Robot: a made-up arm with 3 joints. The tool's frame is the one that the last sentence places.
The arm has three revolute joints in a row. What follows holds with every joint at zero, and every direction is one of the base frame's. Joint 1 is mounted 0.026 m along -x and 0.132 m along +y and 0.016 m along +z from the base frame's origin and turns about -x. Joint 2 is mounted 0.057 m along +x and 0.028 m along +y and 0.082 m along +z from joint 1 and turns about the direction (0.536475, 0.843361, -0.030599). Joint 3 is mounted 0.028 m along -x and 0.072 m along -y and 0.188 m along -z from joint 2 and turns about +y. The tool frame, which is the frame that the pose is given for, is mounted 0.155 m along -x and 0.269 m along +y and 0.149 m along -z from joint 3; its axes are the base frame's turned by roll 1.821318, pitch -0.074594 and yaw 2.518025 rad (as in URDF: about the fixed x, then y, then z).
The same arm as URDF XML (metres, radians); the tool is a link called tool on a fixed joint. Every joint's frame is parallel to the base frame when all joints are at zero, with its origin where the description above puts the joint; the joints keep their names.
<robot name="arm">
<link name="base_link"/>
<link name="link1"/>
<link name="link2"/>
<link name="link3"/>
<link name="tool"/>
<joint name="joint 1" type="continuous"><parent link="base_link"/><child link="link1"/><origin xyz="-0.026 0.132 0.016"/><axis xyz="-1 0 0"/></joint>
<joint name="joint 2" type="continuous"><parent link="link1"/><child link="link2"/><origin xyz="0.057 0.028 0.082"/><axis xyz="0.536475 0.843361 -0.030599"/></joint>
<joint name="joint 3" type="continuous"><parent link="link2"/><child link="link3"/><origin xyz="-0.028 -0.072 -0.188"/><axis xyz="0 1 0"/></joint>
<joint name="tool_fixed" type="fixed"><parent link="link3"/><child link="tool"/><origin xyz="-0.155 0.269 -0.149" rpy="1.8213 -0.0746 2.518"/></joint>
</robot>

